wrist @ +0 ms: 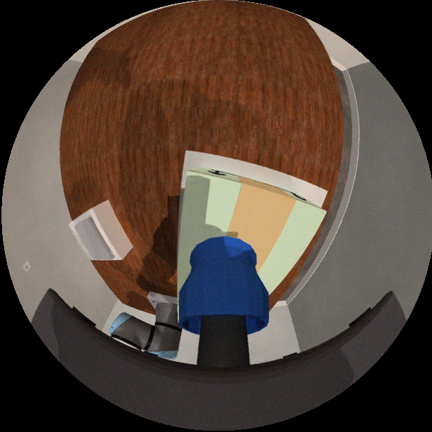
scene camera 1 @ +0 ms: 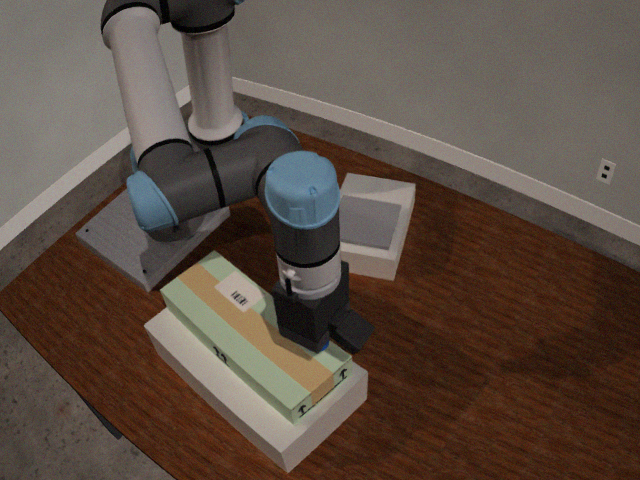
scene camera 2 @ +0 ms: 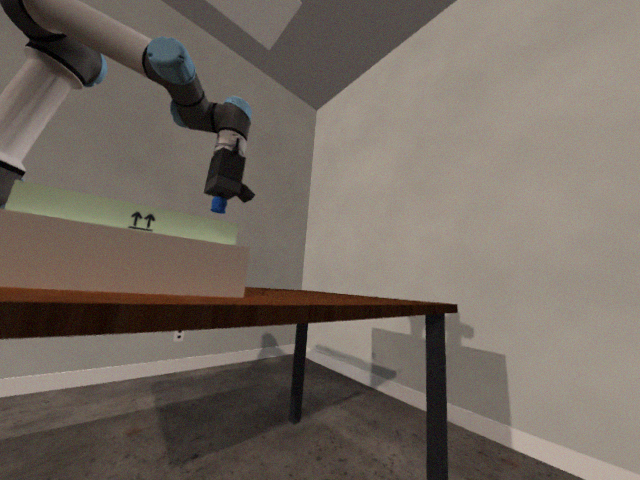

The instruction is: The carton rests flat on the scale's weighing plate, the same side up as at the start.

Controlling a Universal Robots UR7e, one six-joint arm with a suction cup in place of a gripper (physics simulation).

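Observation:
The carton, green with an orange tape band, lies flat on a white block. Its label faces up and arrows show on its sides. The scale stands apart, with a grey weighing plate that bears nothing in the visible part; the arm hides its left edge in scene camera 1. My gripper, a blue suction cup, is open and holds nothing. It hangs a little above the carton's end with the arrows, away from the label.
The arm's grey base plate lies on the wooden table, behind the block. The block stands close to the table's left edge in scene camera 1. Walls run behind the table. A dark camera housing juts out beside the cup.

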